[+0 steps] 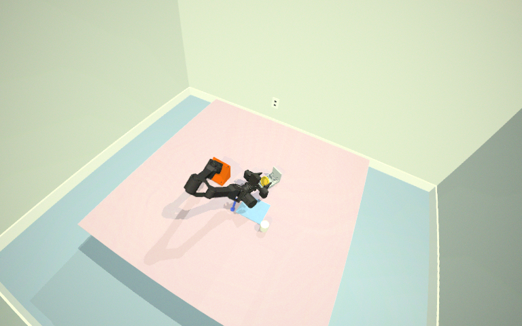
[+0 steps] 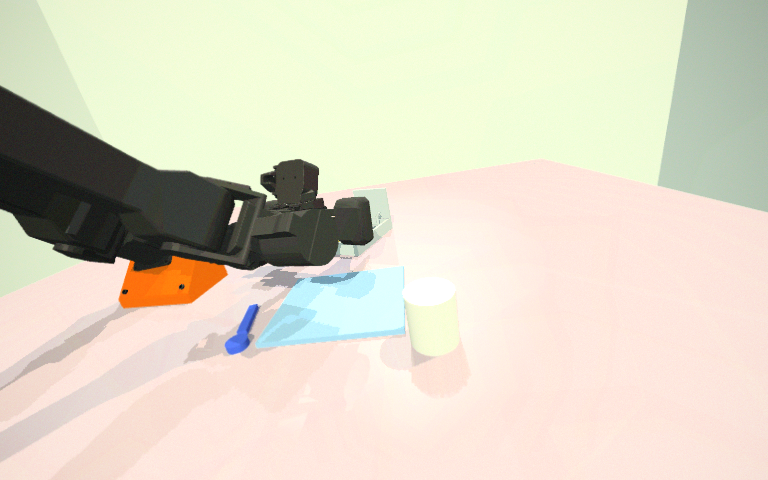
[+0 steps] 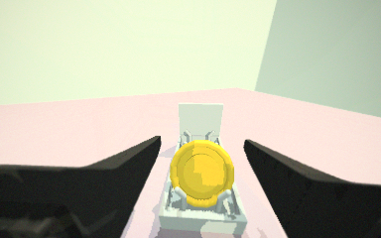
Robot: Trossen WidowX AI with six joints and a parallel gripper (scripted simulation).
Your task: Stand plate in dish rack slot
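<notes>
The yellow plate is 3 cm below my gripper tip and 1 cm to the right of it. Also, from my gripper tip: light blue mat (18 cm to the right, 6 cm below, 2 cm ahead); then blue spoon (22 cm to the right, 9 cm behind, 6 cm below); then cream cup (26 cm to the right, 12 cm ahead, 4 cm below).
</notes>
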